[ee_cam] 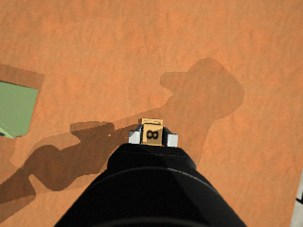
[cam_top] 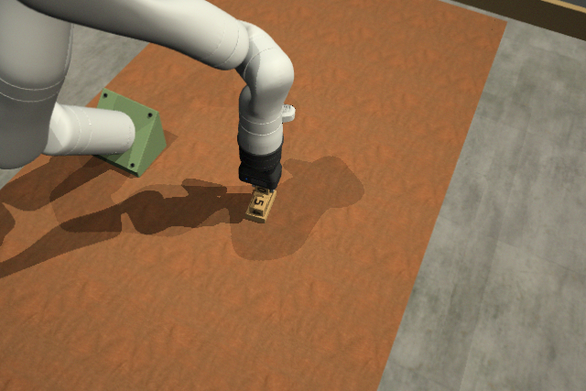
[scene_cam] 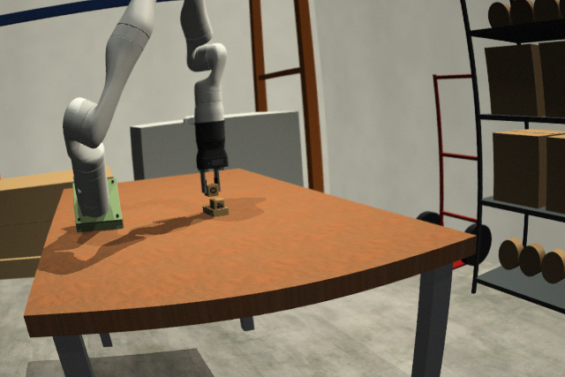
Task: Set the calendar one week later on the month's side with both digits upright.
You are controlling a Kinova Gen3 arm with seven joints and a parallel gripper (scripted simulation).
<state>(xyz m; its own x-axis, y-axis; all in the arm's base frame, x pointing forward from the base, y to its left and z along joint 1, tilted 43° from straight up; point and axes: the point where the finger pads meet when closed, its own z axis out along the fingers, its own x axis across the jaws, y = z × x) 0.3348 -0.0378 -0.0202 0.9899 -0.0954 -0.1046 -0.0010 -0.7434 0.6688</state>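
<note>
The wooden calendar tray is 20 mm to the right of my hand and 60 mm below it.
</note>
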